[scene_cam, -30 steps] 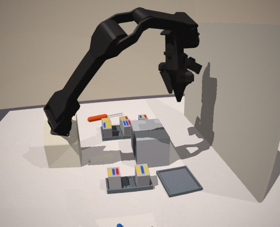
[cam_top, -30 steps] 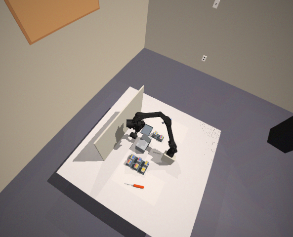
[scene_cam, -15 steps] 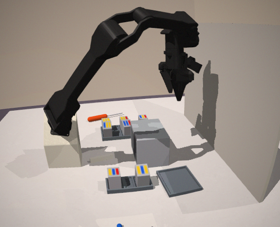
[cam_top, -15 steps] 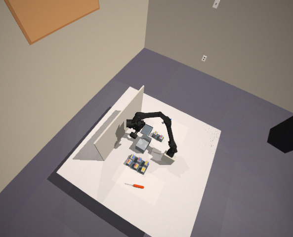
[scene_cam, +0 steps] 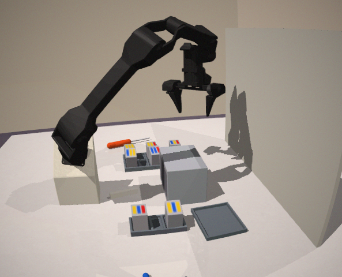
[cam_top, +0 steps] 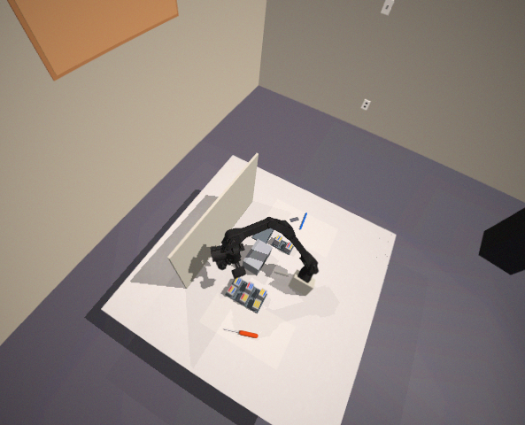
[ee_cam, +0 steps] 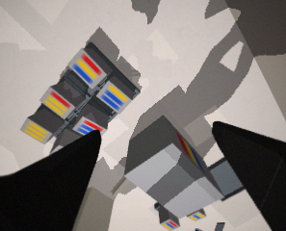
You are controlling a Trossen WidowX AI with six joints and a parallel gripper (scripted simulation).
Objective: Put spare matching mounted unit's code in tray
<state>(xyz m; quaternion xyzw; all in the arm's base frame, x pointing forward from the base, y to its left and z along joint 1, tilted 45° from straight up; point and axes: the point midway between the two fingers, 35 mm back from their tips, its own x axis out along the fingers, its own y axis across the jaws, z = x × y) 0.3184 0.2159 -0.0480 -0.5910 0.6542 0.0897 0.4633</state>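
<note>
Now: gripper tip 6 cm past the grey spare block, 8 cm to the right of it and 13 cm above it. Also, from my gripper tip: grey box: 5 cm behind, 15 cm to the right, 12 cm below; then beige panel: 20 cm ahead, 13 cm to the right, 5 cm above; then holder: 13 cm behind, 4 cm to the left, 16 cm below.
</note>
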